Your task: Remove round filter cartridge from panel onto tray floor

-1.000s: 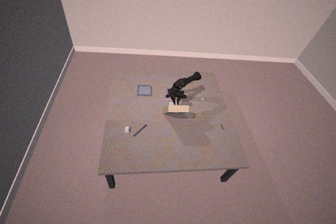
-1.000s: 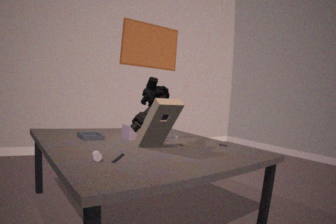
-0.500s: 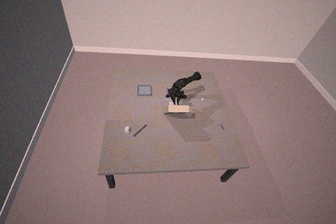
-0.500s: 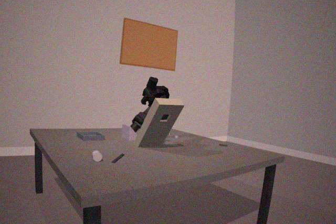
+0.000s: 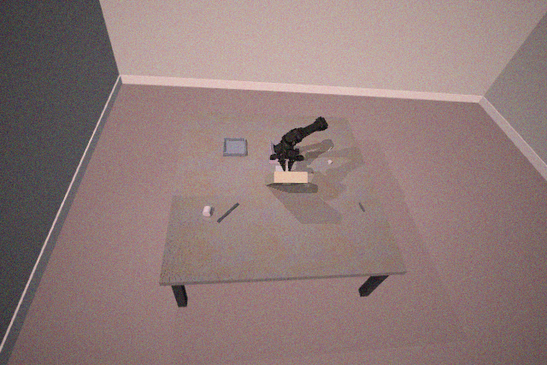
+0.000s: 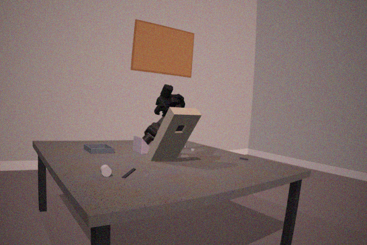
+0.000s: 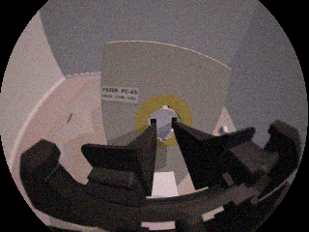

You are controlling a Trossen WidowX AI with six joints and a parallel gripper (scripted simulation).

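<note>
Now: gripper tip 1 cm short of the round filter cartridge and 1 cm above it. Also, from my gripper tip: blue-grey tray (42 cm behind, 27 cm to the right, 23 cm below); short dark piece (9 cm ahead, 50 cm to the left, 23 cm below); tan service panel (3 cm behind, 8 cm below).
</note>
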